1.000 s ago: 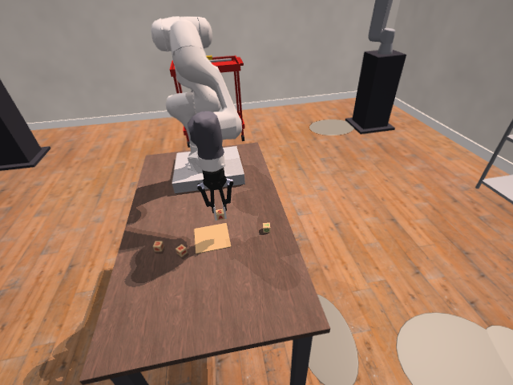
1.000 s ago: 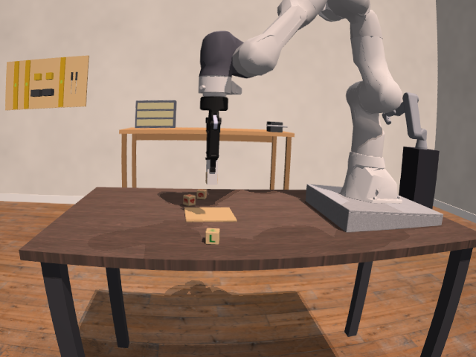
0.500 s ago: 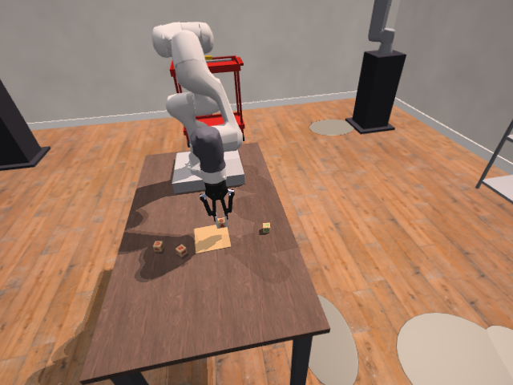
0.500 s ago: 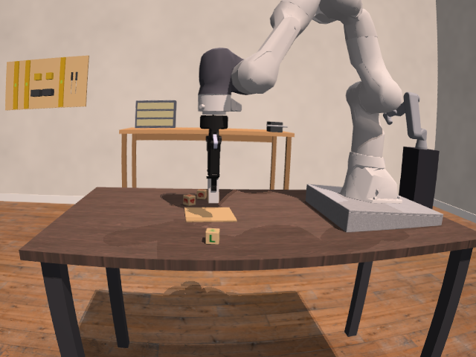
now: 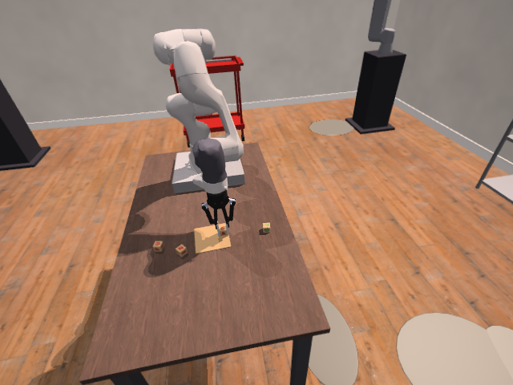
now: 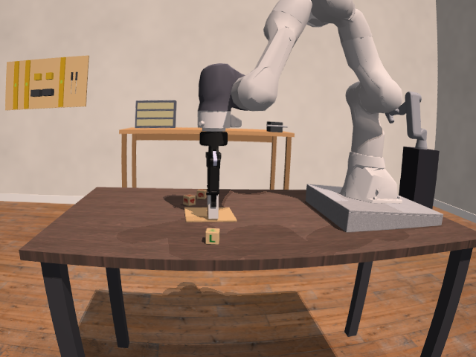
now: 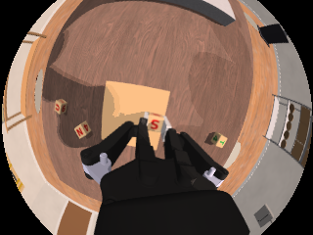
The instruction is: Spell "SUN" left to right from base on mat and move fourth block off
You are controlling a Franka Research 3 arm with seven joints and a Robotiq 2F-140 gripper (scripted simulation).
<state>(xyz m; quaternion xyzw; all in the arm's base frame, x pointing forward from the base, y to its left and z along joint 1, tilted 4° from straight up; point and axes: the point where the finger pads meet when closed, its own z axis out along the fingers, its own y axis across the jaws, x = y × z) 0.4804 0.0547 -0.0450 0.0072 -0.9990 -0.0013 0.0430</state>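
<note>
My hand is 2 cm above the S block. From my hand the other things lie so: mat (1 cm ahead, 5 cm to the right, 4 cm below); N block (6 cm ahead, 17 cm to the right, 3 cm below); green L block (1 cm ahead, 18 cm to the left, 3 cm below).
</note>
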